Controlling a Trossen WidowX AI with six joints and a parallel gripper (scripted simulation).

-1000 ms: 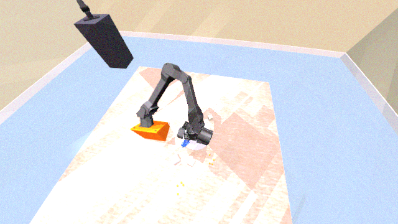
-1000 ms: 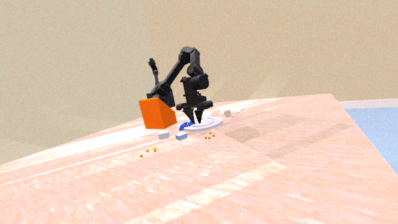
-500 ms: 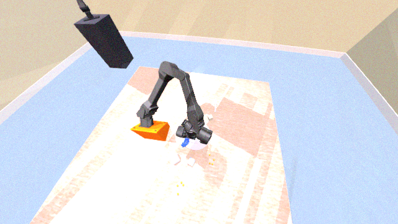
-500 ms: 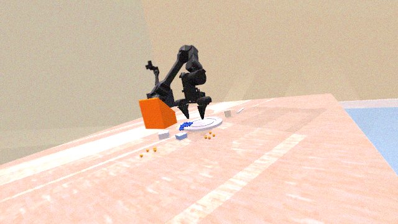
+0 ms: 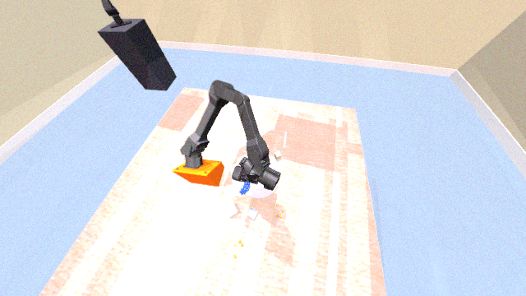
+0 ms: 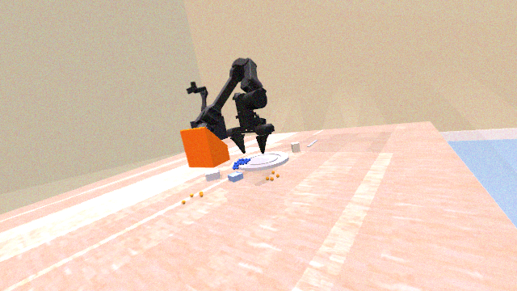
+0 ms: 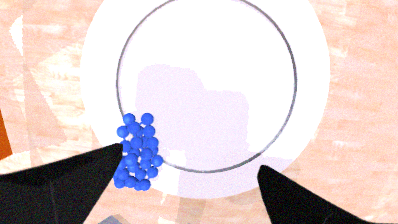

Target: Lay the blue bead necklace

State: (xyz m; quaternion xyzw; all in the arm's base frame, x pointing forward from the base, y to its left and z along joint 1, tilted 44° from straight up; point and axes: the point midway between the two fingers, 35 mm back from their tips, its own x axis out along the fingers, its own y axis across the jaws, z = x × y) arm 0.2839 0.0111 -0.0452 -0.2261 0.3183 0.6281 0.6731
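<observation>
Right now the round white bead board is 10 mm ahead of my gripper tip, 40 mm to the left of it and 40 mm below it. Round my gripper tip: white block 90 mm behind, 130 mm to the right, 30 mm below; then light blue cube 10 mm ahead, 130 mm to the right, 40 mm below; then beige cube 100 mm ahead, 180 mm to the left, 30 mm below.
</observation>
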